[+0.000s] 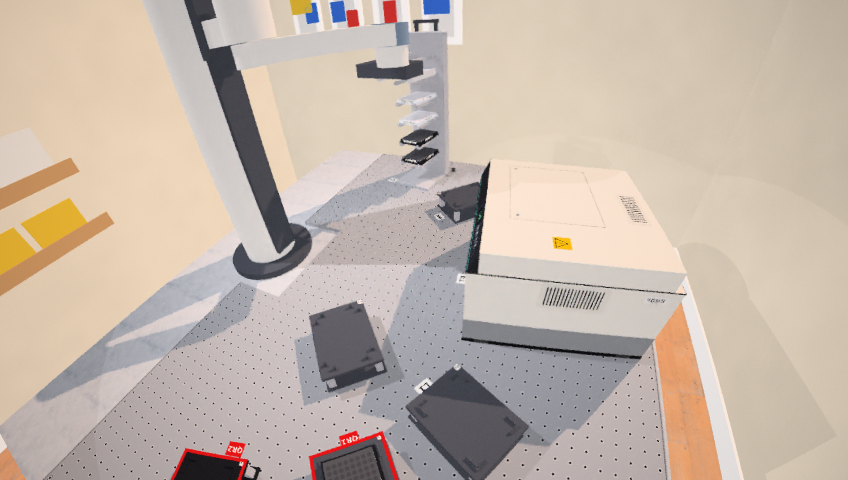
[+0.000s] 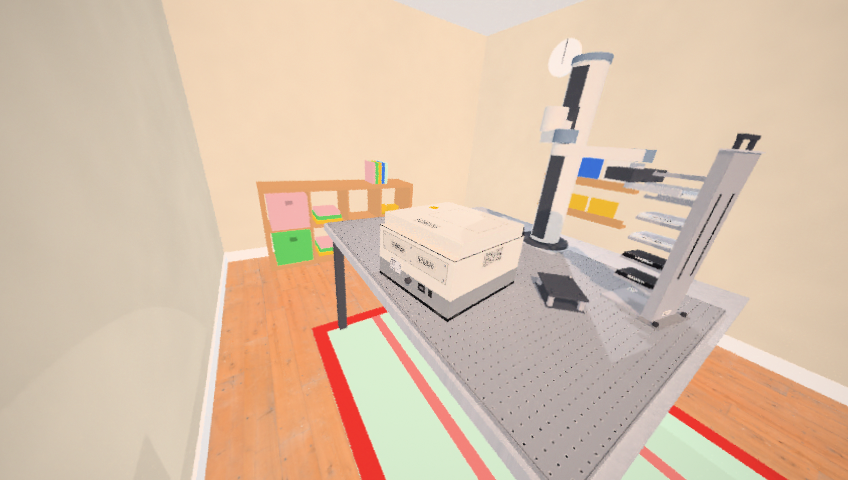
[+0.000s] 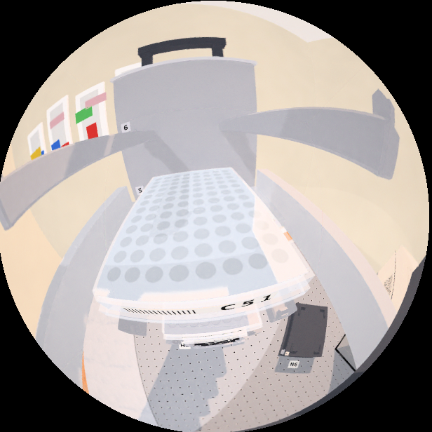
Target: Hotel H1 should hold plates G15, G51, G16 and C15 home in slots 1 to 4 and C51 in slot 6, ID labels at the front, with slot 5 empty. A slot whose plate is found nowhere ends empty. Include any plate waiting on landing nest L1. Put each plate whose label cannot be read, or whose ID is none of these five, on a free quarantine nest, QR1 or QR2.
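Places are measured from the arm's base along level axes (x up, y right, z ahead), in metres.
Pixels of known places: gripper, fingertip midpoint: [image 2: 690, 193]; arm's base at its link origin: [image 1: 273, 251] [image 2: 543, 241].
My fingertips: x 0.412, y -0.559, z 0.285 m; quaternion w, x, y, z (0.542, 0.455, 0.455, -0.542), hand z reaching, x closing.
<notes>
For each thing: its top centre in the pictures, then the offset to it from my fingertips. "spot": a spot on its surface instead.
- Nest L1 at its top centre: [image 1: 466, 415] dx -0.344, dy +0.841, dz +0.406 m
- dark plate at a spot on its surface: [image 1: 351, 466] spot: dx -0.335, dy +0.979, dz +0.275 m
- QR1 at a spot on its surface: [image 1: 388, 455] spot: dx -0.349, dy +0.941, dz +0.315 m
- QR2 at a spot on its surface: [image 1: 196, 453] spot: dx -0.350, dy +1.080, dz +0.023 m
- large cream instrument at its top centre: [image 1: 570, 202] [image 2: 453, 217] dx -0.155, dy +0.458, dz +0.504 m
- Dark nest N6 at its top centre: [image 1: 467, 193] [image 2: 561, 283] dx -0.344, dy +0.171, dz +0.218 m
- dark nest at its top centre: [image 1: 342, 333] dx -0.340, dy +0.772, dz +0.132 m
My gripper [image 1: 416, 75] [image 2: 678, 176] [image 3: 191, 186] is shut on clear plate C51 [image 3: 200, 225], level at hotel H1 [image 1: 439, 107] [image 2: 705, 231] [image 3: 185, 95], below the slot 6 arms and near the slot 5 mark. Its front label reads C51. The slot 6 arms hold no plate. Below, two clear plates and two black plates sit in slots 4 to 1; their IDs are unreadable here. Nest L1 [image 1: 467, 422] has a bare dark top. A dark plate [image 1: 351, 466] sits on QR1 [image 1: 388, 455]. QR2 [image 1: 196, 453] is cut off, with a black surface; whether it holds a plate is unclear.
A large cream instrument [image 1: 553, 208] [image 2: 452, 255] stands beside the hotel. Dark nest N6 [image 1: 461, 201] [image 2: 562, 290] [image 3: 307, 330] lies between them. Another dark nest [image 1: 348, 344] lies mid-table, near L1. The arm's column [image 1: 238, 148] [image 2: 553, 190] stands on the hotel's other side.
</notes>
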